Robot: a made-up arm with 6 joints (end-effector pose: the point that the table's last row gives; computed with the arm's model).
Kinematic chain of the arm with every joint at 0, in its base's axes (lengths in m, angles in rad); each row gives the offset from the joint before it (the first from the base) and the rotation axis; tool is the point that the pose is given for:
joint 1: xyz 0 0 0.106 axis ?
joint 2: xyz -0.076 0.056 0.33 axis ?
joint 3: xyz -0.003 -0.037 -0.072 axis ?
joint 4: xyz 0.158 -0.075 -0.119 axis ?
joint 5: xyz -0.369 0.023 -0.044 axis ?
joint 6: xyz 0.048 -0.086 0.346 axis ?
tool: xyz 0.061 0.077 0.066
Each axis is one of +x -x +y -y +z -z.
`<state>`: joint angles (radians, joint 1 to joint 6).
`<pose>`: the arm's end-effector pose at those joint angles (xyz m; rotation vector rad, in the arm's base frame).
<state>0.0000 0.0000 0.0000 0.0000 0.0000 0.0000</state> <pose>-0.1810 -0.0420 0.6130 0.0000 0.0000 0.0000</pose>
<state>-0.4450 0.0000 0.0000 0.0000 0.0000 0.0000</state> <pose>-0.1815 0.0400 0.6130 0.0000 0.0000 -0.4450</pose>
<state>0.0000 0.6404 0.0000 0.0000 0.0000 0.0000</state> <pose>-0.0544 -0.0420 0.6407 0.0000 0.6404 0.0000</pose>
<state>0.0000 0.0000 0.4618 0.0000 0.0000 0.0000</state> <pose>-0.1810 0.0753 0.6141 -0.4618 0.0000 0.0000</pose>
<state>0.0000 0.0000 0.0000 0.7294 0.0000 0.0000</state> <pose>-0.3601 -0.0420 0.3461 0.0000 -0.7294 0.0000</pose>
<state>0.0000 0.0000 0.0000 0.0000 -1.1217 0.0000</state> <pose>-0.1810 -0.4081 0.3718 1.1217 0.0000 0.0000</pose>
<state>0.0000 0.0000 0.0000 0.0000 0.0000 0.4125</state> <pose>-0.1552 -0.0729 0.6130 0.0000 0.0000 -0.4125</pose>
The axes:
joint 1: +z
joint 2: +y
joint 3: -x
joint 4: -y
joint 5: -x
joint 6: -z

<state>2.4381 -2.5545 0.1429 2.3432 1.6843 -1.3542</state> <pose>-0.0408 -0.3927 1.0822 1.5219 -0.2001 -0.8705</pose>
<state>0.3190 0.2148 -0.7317 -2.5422 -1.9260 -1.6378</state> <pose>0.3910 -0.3871 0.2164 1.6380 1.1997 -0.8054</pose>
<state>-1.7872 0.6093 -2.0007 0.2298 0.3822 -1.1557</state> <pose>-0.0661 0.3453 0.5699 0.5459 -1.5110 -1.2115</pose>
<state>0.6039 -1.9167 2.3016 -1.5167 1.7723 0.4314</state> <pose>0.3209 0.0515 0.6295 -1.3025 1.1387 -1.5143</pose>
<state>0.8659 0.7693 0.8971 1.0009 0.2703 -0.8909</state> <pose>-0.2347 -0.4449 0.4745 -1.0486 -0.3813 2.2793</pose>
